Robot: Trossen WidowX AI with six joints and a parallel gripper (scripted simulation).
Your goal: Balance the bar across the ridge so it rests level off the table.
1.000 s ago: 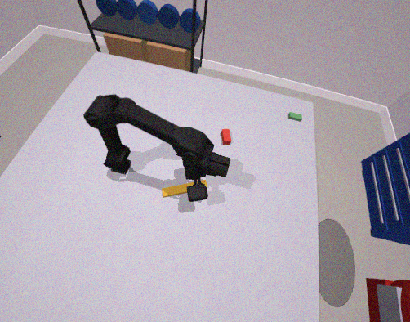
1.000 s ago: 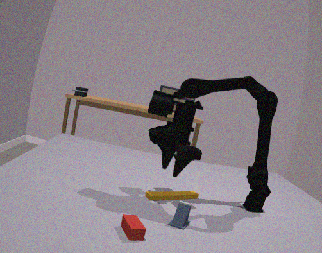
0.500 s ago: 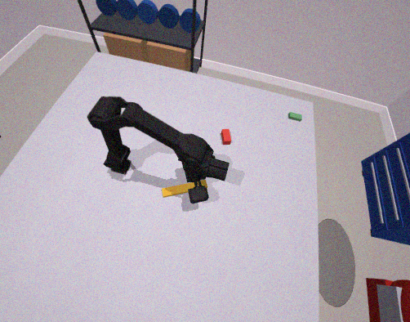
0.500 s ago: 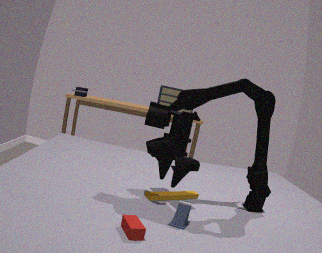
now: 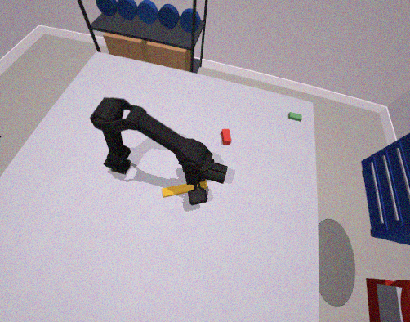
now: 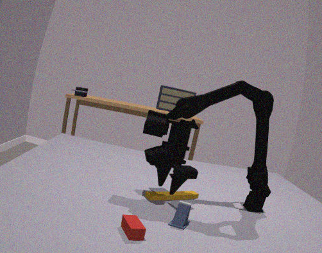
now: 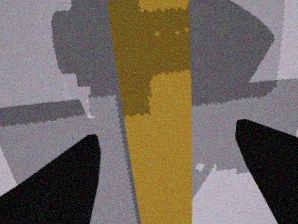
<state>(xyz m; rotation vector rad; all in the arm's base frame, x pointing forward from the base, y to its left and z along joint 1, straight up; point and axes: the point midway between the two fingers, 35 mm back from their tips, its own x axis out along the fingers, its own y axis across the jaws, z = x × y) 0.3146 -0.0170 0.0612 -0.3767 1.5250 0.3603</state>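
Now: gripper tip 3 cm past the yellow bar, 2 cm above it and 1 cm to the left of it. Also, from my gripper tip: green block 52 cm to the left, 42 cm ahead, 2 cm below; red block 28 cm to the left, 9 cm ahead, 1 cm below.
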